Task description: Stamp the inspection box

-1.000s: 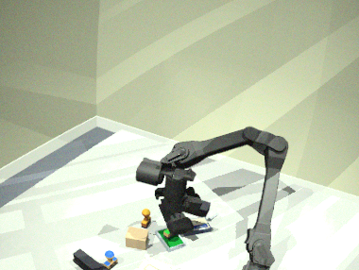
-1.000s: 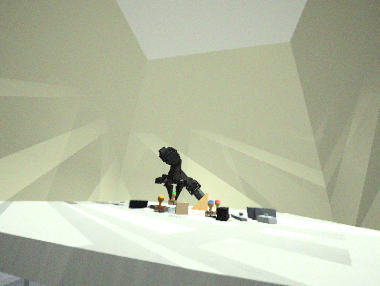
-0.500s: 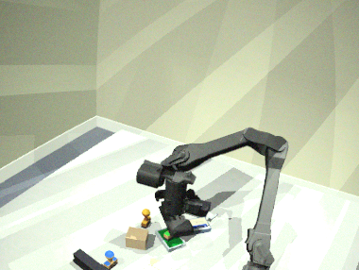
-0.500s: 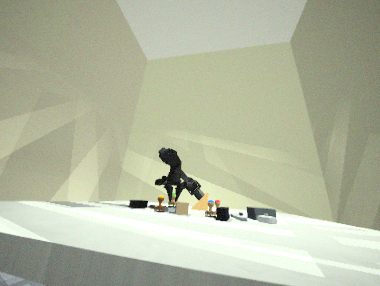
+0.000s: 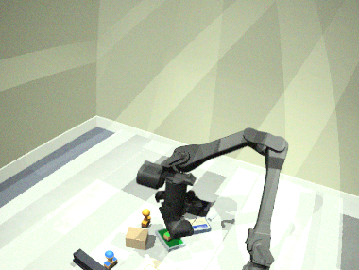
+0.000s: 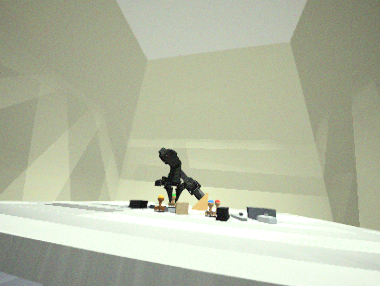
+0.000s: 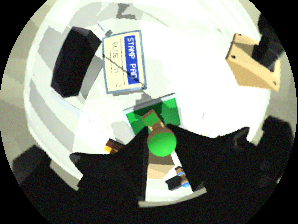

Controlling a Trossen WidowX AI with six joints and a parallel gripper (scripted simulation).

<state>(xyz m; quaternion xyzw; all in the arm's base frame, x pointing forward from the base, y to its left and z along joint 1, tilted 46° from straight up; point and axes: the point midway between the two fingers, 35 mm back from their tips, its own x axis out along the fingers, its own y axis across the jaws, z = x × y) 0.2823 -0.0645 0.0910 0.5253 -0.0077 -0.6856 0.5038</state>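
Right now my gripper tip is right at the green-knob stamp. Also, from my gripper tip: orange-knobbed stamp: 10 cm ahead, 2 cm to the right, 2 cm below; green ink pad: 3 cm below; tan box: 8 cm ahead, 7 cm to the left, 1 cm below.
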